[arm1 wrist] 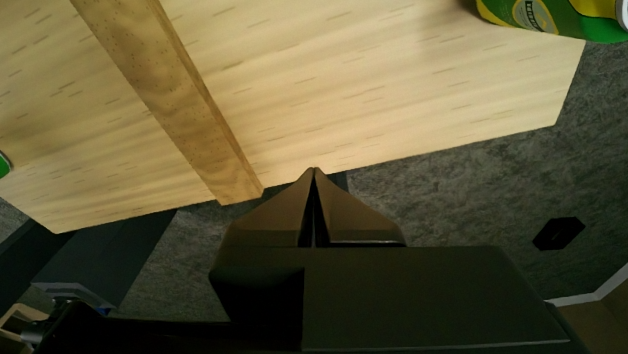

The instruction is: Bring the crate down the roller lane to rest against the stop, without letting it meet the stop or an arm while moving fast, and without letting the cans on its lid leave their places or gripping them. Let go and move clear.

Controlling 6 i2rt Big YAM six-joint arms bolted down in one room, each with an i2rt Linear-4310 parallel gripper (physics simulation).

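Note:
The crate's pale wooden lid (pixel 375 90) fills the upper part of the arm1 wrist view, with a raised wooden strip (pixel 170 95) running across it. A green and yellow can (pixel 545 17) is at the upper right of the lid, partly cut off by the frame. A sliver of another green can (pixel 3 165) shows at the left edge. My arm1 gripper (pixel 313 171) is shut with its tips together and nothing between them. Its tips show at the lid's near edge, just right of the strip's end; whether they touch is unclear. The crate's sides, the roller lane and the stop do not show.
Large dark blocky parts (pixel 107 250) stand below the lid at the lower left. A light wooden frame (pixel 22 315) is at the lower left corner. A small black box (pixel 558 233) lies on the grey floor (pixel 450 200) at the right. A pale edging (pixel 575 300) runs at the lower right.

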